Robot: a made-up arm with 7 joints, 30 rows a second.
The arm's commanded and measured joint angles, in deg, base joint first. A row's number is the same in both.
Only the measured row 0 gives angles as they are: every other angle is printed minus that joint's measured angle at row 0.
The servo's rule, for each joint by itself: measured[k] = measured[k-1] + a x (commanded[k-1-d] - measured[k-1]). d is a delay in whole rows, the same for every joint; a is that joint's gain. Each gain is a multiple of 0.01, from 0.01 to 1. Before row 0 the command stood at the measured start. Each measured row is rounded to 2 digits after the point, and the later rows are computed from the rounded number. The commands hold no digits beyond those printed.
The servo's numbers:
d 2
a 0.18 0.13 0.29 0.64 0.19 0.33 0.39
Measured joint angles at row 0:
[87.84 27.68 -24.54 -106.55 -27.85 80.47 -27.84]
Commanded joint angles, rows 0 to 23:
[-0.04 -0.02 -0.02 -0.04 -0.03 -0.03 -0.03]
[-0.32 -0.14 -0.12 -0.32 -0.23 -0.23 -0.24]
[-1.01 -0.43 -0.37 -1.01 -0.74 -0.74 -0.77]
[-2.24 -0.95 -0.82 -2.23 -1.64 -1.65 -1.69]
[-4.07 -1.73 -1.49 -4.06 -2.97 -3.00 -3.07]
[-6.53 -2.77 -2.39 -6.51 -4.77 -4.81 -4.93]
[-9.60 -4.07 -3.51 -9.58 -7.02 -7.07 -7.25]
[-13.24 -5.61 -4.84 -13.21 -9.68 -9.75 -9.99]
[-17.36 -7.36 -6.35 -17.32 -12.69 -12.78 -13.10]
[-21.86 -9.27 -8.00 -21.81 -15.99 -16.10 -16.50]
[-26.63 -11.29 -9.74 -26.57 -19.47 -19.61 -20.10]
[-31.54 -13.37 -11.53 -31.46 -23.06 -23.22 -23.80]
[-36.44 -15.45 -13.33 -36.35 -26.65 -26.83 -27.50]
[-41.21 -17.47 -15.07 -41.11 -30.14 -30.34 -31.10]
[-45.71 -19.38 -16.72 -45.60 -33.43 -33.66 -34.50]
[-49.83 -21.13 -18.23 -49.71 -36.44 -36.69 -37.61]
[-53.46 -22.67 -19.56 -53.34 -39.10 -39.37 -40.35]
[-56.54 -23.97 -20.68 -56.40 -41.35 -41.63 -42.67]
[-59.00 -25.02 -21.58 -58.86 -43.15 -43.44 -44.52]
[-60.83 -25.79 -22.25 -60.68 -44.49 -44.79 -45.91]
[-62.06 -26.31 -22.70 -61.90 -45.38 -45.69 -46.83]
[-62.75 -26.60 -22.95 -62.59 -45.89 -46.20 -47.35]
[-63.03 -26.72 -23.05 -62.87 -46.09 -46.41 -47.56]
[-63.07 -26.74 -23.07 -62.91 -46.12 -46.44 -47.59]
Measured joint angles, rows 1 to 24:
[0.00 0.00 0.00 0.00 0.00 0.00 0.00]
[0.00 0.00 0.00 0.00 0.00 0.00 0.00]
[-0.01 0.00 -0.01 -0.03 -0.01 -0.01 -0.01]
[-0.07 -0.02 -0.04 -0.22 -0.05 -0.08 -0.10]
[-0.24 -0.07 -0.14 -0.73 -0.18 -0.30 -0.36]
[-0.60 -0.18 -0.34 -1.69 -0.46 -0.75 -0.88]
[-1.22 -0.38 -0.67 -3.21 -0.94 -1.49 -1.73]
[-2.18 -0.69 -1.17 -5.32 -1.67 -2.59 -2.98]
[-3.52 -1.13 -1.85 -8.05 -2.69 -4.07 -4.65]
[-5.27 -1.71 -2.72 -11.35 -4.02 -5.94 -6.73]
[-7.45 -2.44 -3.77 -15.17 -5.67 -8.20 -9.21]
[-10.04 -3.33 -5.00 -19.42 -7.63 -10.81 -12.05]
[-13.03 -4.36 -6.37 -24.00 -9.88 -13.71 -15.19]
[-16.36 -5.53 -7.87 -28.77 -12.38 -16.85 -18.55]
[-19.97 -6.82 -9.45 -33.62 -15.09 -20.14 -22.04]
[-23.79 -8.20 -11.08 -38.41 -17.95 -23.51 -25.57]
[-27.74 -9.65 -12.72 -43.01 -20.89 -26.86 -29.05]
[-31.72 -11.14 -14.32 -47.30 -23.84 -30.10 -32.39]
[-35.63 -12.64 -15.84 -51.17 -26.74 -33.16 -35.49]
[-39.39 -14.11 -17.24 -54.52 -29.52 -35.96 -38.29]
[-42.92 -15.53 -18.50 -57.30 -32.11 -38.43 -40.72]
[-46.14 -16.86 -19.59 -59.46 -34.46 -40.53 -42.74]
[-49.01 -18.09 -20.49 -61.02 -36.53 -42.23 -44.34]
[-51.48 -19.20 -21.20 -62.02 -38.31 -43.54 -45.51]

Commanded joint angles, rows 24 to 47:
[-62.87 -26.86 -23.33 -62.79 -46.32 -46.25 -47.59]
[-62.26 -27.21 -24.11 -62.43 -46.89 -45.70 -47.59]
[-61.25 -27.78 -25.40 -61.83 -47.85 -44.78 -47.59]
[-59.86 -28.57 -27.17 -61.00 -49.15 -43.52 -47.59]
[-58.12 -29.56 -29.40 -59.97 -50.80 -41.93 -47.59]
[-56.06 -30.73 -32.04 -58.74 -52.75 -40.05 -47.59]
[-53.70 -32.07 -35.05 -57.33 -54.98 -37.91 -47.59]
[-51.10 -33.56 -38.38 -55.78 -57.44 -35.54 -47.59]
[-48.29 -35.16 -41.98 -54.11 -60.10 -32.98 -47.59]
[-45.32 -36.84 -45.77 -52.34 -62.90 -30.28 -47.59]
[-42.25 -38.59 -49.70 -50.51 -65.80 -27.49 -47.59]
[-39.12 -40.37 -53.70 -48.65 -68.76 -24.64 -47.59]
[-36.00 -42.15 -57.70 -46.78 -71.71 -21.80 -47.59]
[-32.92 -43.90 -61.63 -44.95 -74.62 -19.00 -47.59]
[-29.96 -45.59 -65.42 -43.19 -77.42 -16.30 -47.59]
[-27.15 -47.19 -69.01 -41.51 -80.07 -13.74 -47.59]
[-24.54 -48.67 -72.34 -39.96 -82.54 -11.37 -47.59]
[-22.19 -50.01 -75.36 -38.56 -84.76 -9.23 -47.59]
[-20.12 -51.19 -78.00 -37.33 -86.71 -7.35 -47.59]
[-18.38 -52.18 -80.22 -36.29 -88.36 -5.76 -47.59]
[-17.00 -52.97 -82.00 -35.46 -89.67 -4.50 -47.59]
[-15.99 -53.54 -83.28 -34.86 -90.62 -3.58 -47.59]
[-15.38 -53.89 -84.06 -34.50 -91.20 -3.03 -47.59]
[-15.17 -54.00 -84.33 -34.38 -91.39 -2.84 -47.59]
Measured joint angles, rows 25 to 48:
[-53.56 -20.18 -21.74 -62.56 -39.79 -44.49 -46.31]
[-55.27 -21.03 -22.13 -62.78 -40.99 -45.13 -46.81]
[-56.64 -21.79 -22.48 -62.79 -42.00 -45.50 -47.11]
[-57.65 -22.49 -22.95 -62.56 -42.93 -45.57 -47.30]
[-58.30 -23.18 -23.66 -62.09 -43.86 -45.31 -47.41]
[-58.58 -23.88 -24.68 -61.39 -44.87 -44.72 -47.48]
[-58.50 -24.62 -26.05 -60.48 -46.00 -43.80 -47.52]
[-58.06 -25.41 -27.79 -59.37 -47.28 -42.56 -47.55]
[-57.28 -26.28 -29.90 -58.06 -48.74 -41.03 -47.57]
[-56.17 -27.23 -32.36 -56.60 -50.39 -39.22 -47.58]
[-54.75 -28.26 -35.15 -55.01 -52.23 -37.16 -47.58]
[-53.05 -29.38 -38.23 -53.30 -54.26 -34.89 -47.58]
[-51.11 -30.58 -41.56 -51.51 -56.45 -32.45 -47.58]
[-48.95 -31.85 -45.08 -49.68 -58.79 -29.87 -47.58]
[-46.62 -33.19 -48.74 -47.82 -61.24 -27.21 -47.58]
[-44.15 -34.58 -52.48 -45.98 -63.78 -24.50 -47.58]
[-41.60 -36.01 -56.23 -44.19 -66.37 -21.79 -47.58]
[-39.00 -37.46 -59.94 -42.47 -68.97 -19.13 -47.58]
[-36.40 -38.92 -63.54 -40.86 -71.55 -16.57 -47.58]
[-33.84 -40.36 -66.97 -39.39 -74.06 -14.15 -47.58]
[-31.37 -41.77 -70.17 -38.07 -76.46 -11.91 -47.58]
[-29.03 -43.12 -73.08 -36.93 -78.72 -9.88 -47.58]
[-26.86 -44.40 -75.67 -35.99 -80.80 -8.10 -47.58]
[-24.90 -45.59 -77.88 -35.27 -82.67 -6.61 -47.58]

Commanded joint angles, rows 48 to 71:
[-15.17 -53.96 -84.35 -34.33 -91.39 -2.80 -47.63]
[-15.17 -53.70 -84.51 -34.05 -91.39 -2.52 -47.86]
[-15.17 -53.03 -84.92 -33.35 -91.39 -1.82 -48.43]
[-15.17 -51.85 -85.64 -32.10 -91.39 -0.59 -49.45]
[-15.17 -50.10 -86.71 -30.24 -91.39 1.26 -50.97]
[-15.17 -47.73 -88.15 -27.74 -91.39 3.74 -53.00]
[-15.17 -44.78 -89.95 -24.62 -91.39 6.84 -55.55]
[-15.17 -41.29 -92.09 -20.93 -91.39 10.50 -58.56]
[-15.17 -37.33 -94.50 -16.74 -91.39 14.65 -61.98]
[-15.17 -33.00 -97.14 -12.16 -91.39 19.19 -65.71]
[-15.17 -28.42 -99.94 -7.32 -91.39 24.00 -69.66]
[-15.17 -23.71 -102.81 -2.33 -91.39 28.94 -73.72]
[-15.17 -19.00 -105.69 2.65 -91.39 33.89 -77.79]
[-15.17 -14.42 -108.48 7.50 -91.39 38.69 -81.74]
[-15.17 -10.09 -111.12 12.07 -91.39 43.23 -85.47]
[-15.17 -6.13 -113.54 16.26 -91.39 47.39 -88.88]
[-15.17 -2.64 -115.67 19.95 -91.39 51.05 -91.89]
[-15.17 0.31 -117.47 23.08 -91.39 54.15 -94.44]
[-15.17 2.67 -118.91 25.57 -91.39 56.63 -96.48]
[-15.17 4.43 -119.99 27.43 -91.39 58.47 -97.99]
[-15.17 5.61 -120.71 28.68 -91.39 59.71 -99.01]
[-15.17 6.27 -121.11 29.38 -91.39 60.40 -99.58]
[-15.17 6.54 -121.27 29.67 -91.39 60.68 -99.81]
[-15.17 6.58 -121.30 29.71 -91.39 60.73 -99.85]
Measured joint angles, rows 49 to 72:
[-23.19 -46.67 -79.67 -34.78 -84.29 -5.43 -47.58]
[-21.75 -47.62 -81.02 -34.52 -85.64 -4.58 -47.58]
[-20.57 -48.44 -81.99 -34.40 -86.73 -3.99 -47.60]
[-19.60 -49.12 -82.72 -34.18 -87.62 -3.50 -47.70]
[-18.80 -49.63 -83.36 -33.65 -88.34 -2.95 -47.98]
[-18.15 -49.92 -84.02 -32.66 -88.92 -2.17 -48.55]
[-17.61 -49.94 -84.80 -31.11 -89.39 -1.04 -49.49]
[-17.17 -49.65 -85.77 -28.95 -89.77 0.54 -50.86]
[-16.81 -49.02 -86.98 -26.18 -90.08 2.62 -52.69]
[-16.51 -48.02 -88.46 -22.82 -90.33 5.22 -54.98]
[-16.27 -46.63 -90.21 -18.93 -90.53 8.33 -57.71]
[-16.07 -44.86 -92.22 -14.60 -90.69 11.91 -60.83]
[-15.91 -42.72 -94.46 -9.94 -90.82 15.90 -64.27]
[-15.78 -40.25 -96.88 -5.07 -90.93 20.20 -67.96]
[-15.67 -37.49 -99.43 -0.13 -91.02 24.72 -71.79]
[-15.58 -34.49 -102.05 4.75 -91.09 29.33 -75.67]
[-15.51 -31.32 -104.68 9.43 -91.15 33.92 -79.49]
[-15.45 -28.05 -107.25 13.80 -91.20 38.37 -83.15]
[-15.40 -24.75 -109.69 17.74 -91.24 42.55 -86.56]
[-15.36 -21.49 -111.95 21.16 -91.27 46.38 -89.63]
[-15.33 -18.35 -113.97 23.98 -91.29 49.76 -92.30]
[-15.30 -15.39 -115.72 26.19 -91.31 52.63 -94.52]
[-15.28 -12.66 -117.17 27.78 -91.33 54.97 -96.27]
[-15.26 -10.20 -118.31 28.80 -91.34 56.76 -97.56]

